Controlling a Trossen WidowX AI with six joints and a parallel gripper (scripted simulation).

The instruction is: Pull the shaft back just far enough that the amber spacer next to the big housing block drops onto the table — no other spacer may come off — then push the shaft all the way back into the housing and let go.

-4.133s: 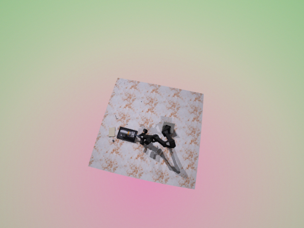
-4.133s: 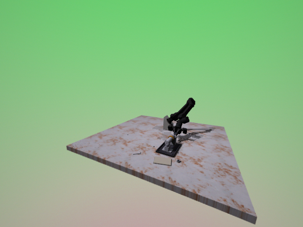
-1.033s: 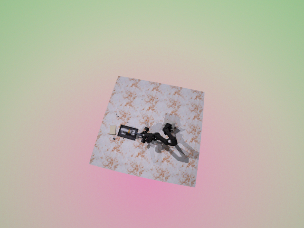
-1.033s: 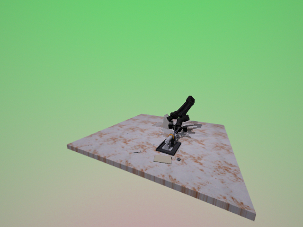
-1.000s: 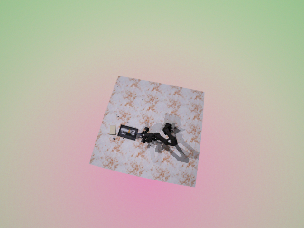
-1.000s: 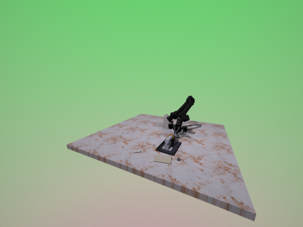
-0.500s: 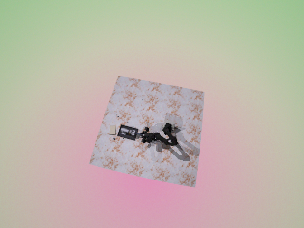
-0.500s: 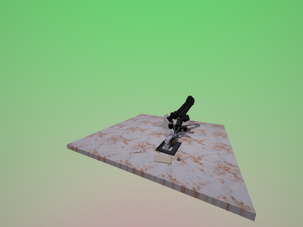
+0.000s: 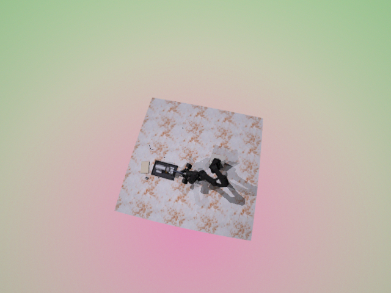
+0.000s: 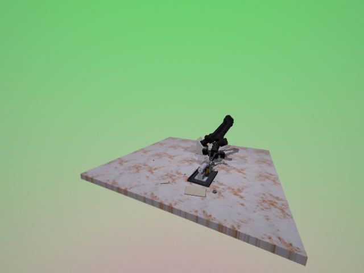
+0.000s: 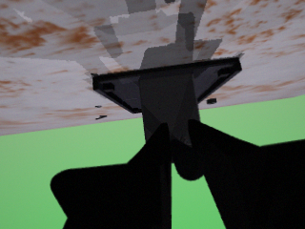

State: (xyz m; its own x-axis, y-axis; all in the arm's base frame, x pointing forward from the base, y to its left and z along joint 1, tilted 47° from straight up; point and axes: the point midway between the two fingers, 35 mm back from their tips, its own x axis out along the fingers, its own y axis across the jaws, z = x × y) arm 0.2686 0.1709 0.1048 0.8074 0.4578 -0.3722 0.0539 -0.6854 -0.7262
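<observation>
Now: the amber spacer 130 mm ahead of my gripper tip, 10 mm to the left of it and 30 mm below it. From my gripper tip the other things lie so: thin dark pin: 370 mm ahead, 160 mm to the right, 60 mm below; then dark ring: 300 mm ahead, 140 mm to the left, 60 mm below; then beige card: 350 mm ahead, 40 mm to the left, 60 mm below.
</observation>
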